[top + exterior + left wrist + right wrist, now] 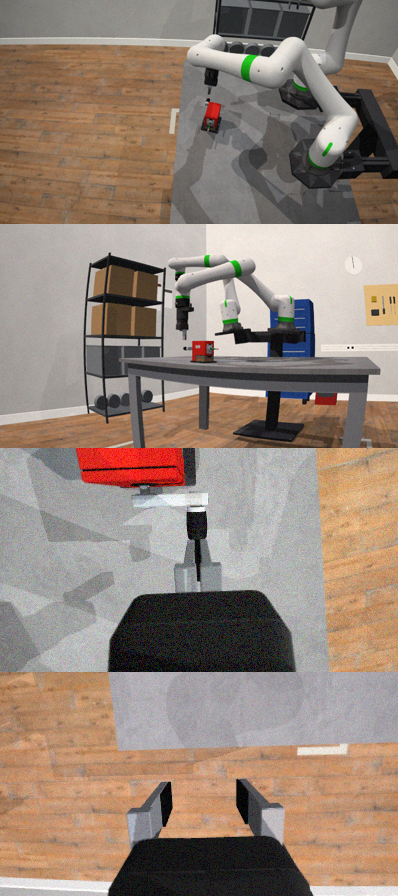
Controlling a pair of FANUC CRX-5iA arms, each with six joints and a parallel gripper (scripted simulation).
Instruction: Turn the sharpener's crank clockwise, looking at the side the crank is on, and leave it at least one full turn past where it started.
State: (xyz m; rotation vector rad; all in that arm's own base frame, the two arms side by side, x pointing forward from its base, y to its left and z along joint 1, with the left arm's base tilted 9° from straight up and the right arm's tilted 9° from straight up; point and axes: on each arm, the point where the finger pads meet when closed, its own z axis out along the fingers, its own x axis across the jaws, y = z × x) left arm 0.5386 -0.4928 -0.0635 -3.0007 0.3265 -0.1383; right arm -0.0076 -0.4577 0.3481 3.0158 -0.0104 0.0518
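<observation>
Right now my left hand is 2 cm to the right of the black knob and 7 cm above it.
</observation>
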